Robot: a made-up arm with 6 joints. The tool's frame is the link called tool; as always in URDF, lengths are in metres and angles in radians. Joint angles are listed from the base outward. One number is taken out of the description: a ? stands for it. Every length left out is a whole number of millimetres.
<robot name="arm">
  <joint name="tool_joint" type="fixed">
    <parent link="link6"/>
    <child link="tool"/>
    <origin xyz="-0.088 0.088 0" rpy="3.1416 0 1.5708"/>
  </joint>
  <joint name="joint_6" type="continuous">
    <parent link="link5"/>
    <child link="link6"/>
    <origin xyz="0.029 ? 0" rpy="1.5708 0 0"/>
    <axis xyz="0 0 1"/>
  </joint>
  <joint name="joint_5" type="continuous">
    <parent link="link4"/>
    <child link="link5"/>
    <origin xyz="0.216 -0.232 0" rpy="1.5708 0 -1.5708"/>
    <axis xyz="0 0 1"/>
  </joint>
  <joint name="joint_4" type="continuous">
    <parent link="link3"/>
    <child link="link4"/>
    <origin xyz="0.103 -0.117 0" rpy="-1.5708 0 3.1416"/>
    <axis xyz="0 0 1"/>
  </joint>
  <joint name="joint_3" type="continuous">
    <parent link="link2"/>
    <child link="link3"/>
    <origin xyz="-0.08 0.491 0" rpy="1.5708 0 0"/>
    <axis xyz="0 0 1"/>
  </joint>
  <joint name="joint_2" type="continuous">
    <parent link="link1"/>
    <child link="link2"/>
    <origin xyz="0.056 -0.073 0" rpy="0 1.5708 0"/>
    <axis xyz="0 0 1"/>
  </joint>
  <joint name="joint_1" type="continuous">
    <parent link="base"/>
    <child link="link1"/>
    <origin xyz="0.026 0 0.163" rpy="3.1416 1.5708 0"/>
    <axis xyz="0 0 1"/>
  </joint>
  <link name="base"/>
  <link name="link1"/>
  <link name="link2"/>
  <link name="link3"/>
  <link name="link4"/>
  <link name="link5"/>
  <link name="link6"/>
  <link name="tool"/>
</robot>
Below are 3 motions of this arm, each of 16 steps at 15 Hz.
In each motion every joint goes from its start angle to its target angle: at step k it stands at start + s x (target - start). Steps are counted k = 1, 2, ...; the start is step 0. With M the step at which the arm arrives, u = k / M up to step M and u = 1 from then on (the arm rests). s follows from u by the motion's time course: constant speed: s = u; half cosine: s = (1 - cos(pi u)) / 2; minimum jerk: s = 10 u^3 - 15 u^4 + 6 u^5.
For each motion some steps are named. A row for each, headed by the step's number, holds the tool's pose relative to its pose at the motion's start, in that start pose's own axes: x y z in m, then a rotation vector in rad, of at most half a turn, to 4 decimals.
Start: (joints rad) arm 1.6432 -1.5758 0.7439 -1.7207 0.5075 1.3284
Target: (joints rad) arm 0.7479 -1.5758 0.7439 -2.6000 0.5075 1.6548
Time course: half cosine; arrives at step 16
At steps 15, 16:
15: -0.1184 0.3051 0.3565 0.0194 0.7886 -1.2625
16: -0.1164 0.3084 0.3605 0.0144 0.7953 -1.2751

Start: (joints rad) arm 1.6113 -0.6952 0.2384 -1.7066 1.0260 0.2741
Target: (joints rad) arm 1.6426 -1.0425 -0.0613 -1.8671 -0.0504 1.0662
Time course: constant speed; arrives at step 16
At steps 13, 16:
13: -0.1588 0.0584 0.0729 -0.5847 -0.2985 -0.4923
16: -0.1987 0.0782 0.0927 -0.6945 -0.4251 -0.5849

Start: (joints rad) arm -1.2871 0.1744 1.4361 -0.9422 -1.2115 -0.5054
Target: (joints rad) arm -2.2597 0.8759 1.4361 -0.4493 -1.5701 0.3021
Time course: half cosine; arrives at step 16
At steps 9, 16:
9: -0.0491 0.1456 0.0237 -0.1772 -0.5832 0.2097
16: -0.0862 0.2110 -0.0102 -0.1152 -0.9773 0.3638

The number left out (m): -0.039
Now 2 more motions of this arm.
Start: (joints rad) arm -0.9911 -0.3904 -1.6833 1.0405 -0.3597 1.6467
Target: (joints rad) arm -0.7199 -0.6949 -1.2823 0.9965 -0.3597 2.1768
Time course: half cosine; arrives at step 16
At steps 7, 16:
7: 0.0391 -0.0066 -0.0702 -0.0170 0.2448 -0.1406
16: 0.0921 0.0084 -0.1671 -0.1649 0.5849 -0.2947

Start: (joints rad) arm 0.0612 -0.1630 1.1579 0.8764 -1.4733 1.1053
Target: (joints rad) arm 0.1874 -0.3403 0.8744 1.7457 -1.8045 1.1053
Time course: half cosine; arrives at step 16
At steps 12, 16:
12: 0.0734 -0.1378 -0.1210 0.4147 -0.8112 0.0770
16: 0.1026 -0.1520 -0.1427 0.5001 -0.9419 0.0913

